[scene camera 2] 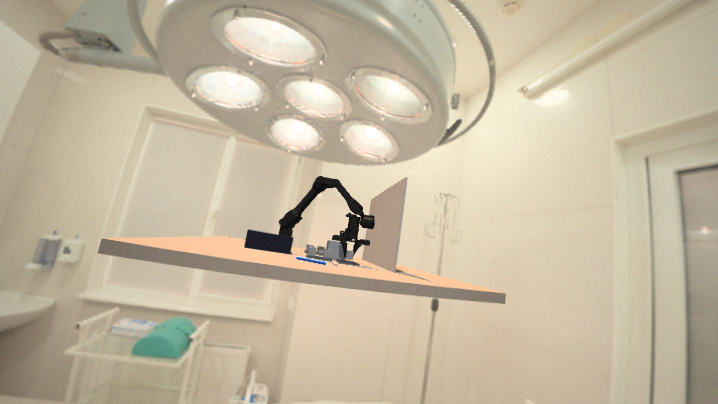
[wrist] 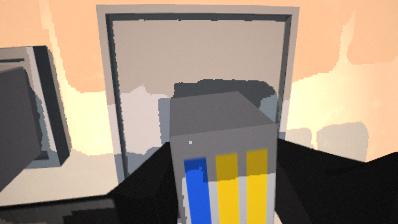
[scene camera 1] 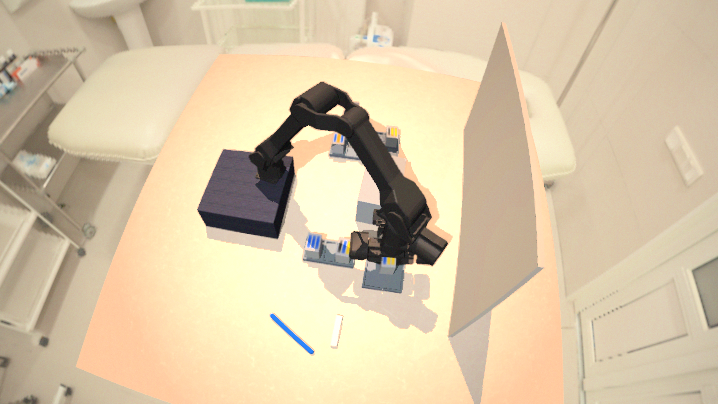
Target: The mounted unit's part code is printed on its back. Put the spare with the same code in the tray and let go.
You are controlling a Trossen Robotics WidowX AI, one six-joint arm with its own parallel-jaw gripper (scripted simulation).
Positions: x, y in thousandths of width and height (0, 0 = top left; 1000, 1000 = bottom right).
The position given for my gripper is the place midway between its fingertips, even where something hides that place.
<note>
In view: my gripper (scene camera 1: 540, 650), a grey tray (scene camera 1: 519, 692) and a tall grey panel (scene camera 2: 540, 516).
My gripper also shows in the wrist view (wrist: 531, 650). The grey tray is seen too in the wrist view (wrist: 368, 266).
</note>
